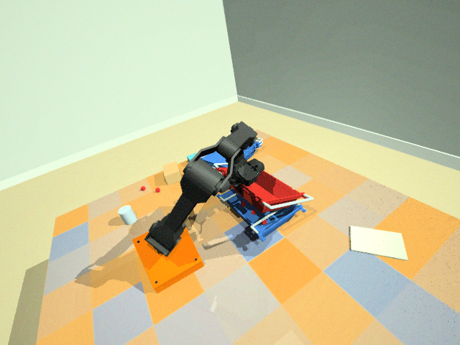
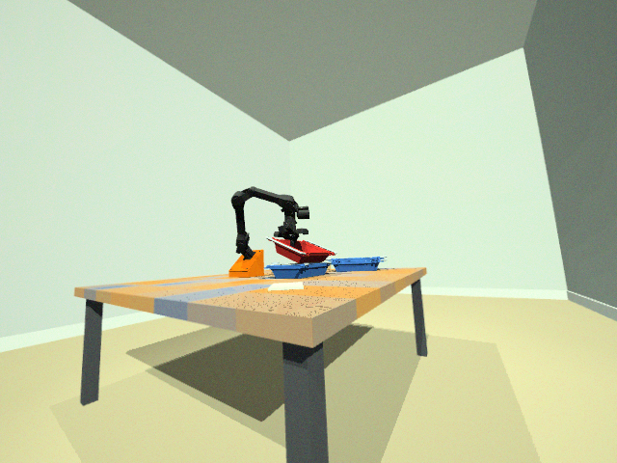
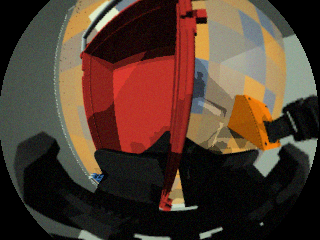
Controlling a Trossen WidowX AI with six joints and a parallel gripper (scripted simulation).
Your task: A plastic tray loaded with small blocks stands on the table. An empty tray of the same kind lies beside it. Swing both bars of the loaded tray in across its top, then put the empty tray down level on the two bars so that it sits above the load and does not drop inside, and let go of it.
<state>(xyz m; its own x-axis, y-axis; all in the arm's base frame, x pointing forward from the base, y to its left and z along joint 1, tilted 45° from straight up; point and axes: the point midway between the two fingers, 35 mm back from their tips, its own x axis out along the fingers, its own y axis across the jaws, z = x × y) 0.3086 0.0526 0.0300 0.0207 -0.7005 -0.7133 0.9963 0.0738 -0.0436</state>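
Now: the red tray 8 cm ahead of my gripper tip and 1 cm to the left of it. From my gripper tip the other things lie so: pale cylinder 43 cm behind, 31 cm to the left, 10 cm below; then white sheet 28 cm ahead, 35 cm to the right, 13 cm below; then small open box 22 cm behind, 14 cm to the left, 12 cm below.
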